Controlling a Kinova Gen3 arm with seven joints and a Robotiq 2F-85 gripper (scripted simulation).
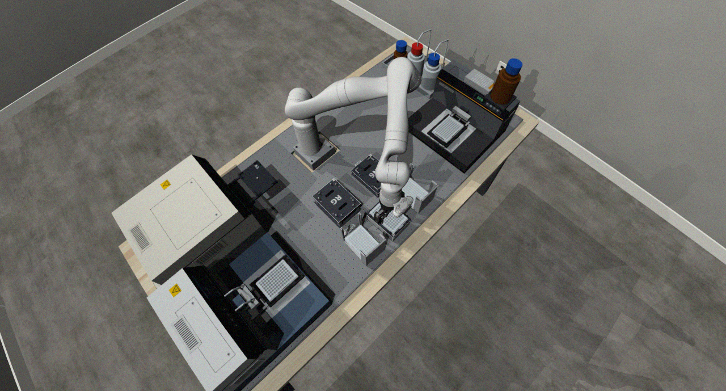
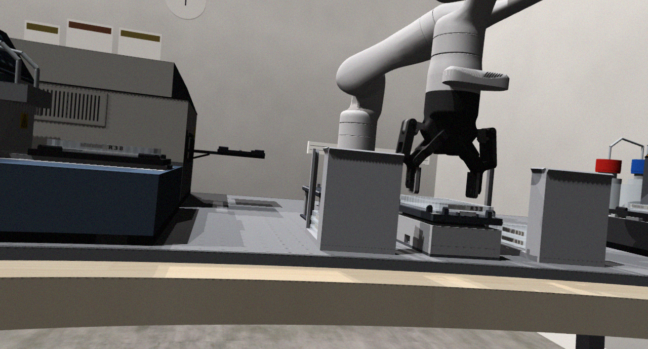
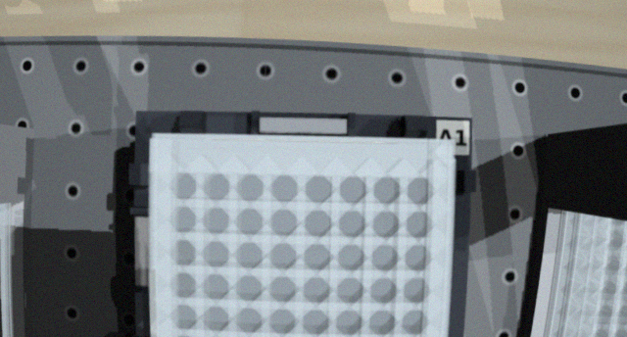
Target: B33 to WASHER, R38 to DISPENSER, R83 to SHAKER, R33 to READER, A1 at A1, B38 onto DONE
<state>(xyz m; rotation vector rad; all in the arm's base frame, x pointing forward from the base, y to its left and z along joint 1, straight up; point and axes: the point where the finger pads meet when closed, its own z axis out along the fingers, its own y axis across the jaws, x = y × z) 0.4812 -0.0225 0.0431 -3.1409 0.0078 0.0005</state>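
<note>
The plate R33 is 2 cm below my hand. From my hand the other things lie so: RG nest (20 cm behind, 9 cm to the right, 3 cm below); then plate B38 (14 cm to the right, 6 cm below); then plate B33 (16 cm to the left, 6 cm below).
</note>
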